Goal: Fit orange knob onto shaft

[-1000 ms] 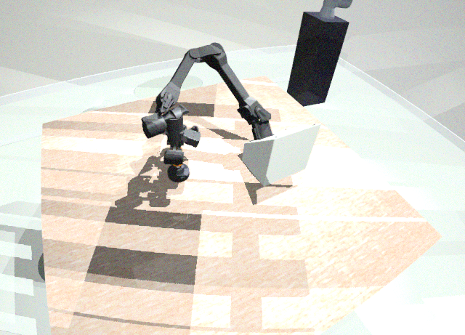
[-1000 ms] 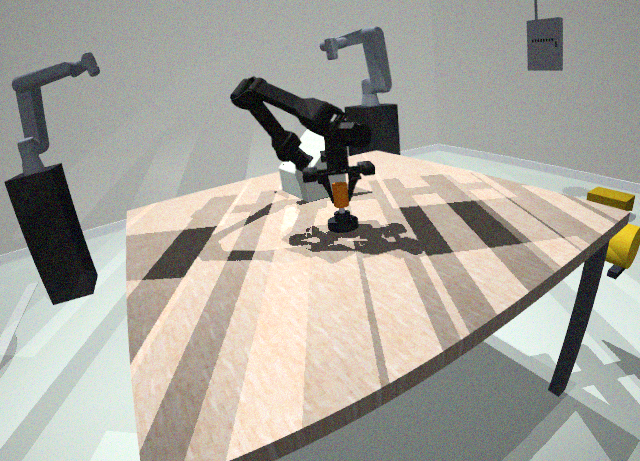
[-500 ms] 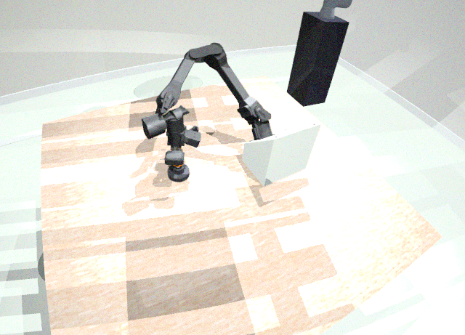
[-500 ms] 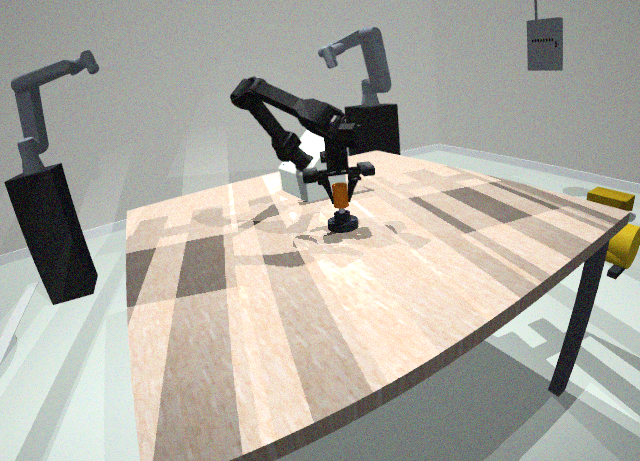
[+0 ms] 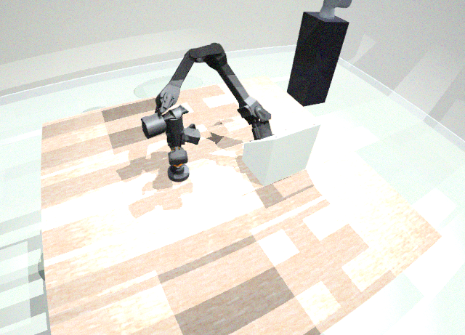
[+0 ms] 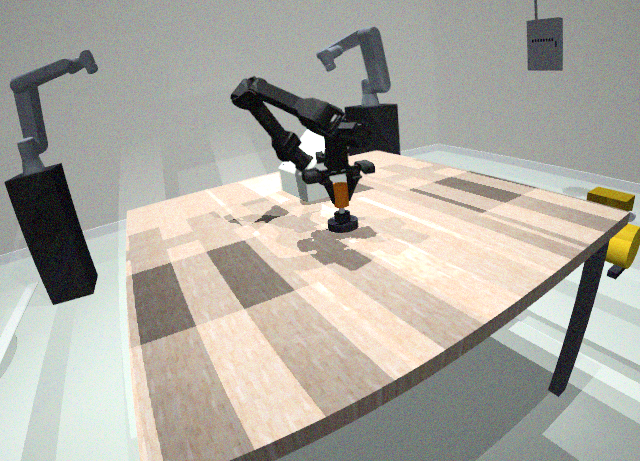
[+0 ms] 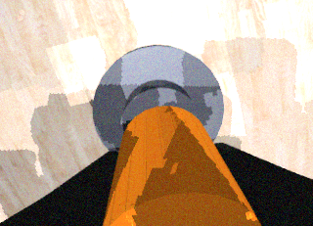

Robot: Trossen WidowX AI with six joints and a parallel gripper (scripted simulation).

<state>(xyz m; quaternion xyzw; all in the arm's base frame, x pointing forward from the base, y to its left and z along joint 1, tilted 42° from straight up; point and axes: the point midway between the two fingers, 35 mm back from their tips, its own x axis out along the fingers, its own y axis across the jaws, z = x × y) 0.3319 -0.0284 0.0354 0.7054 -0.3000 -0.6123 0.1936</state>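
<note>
Right now the orange knob is 30 mm above my gripper tip. The rest, counted from my gripper tip: round pedestal (40 mm below).
</note>
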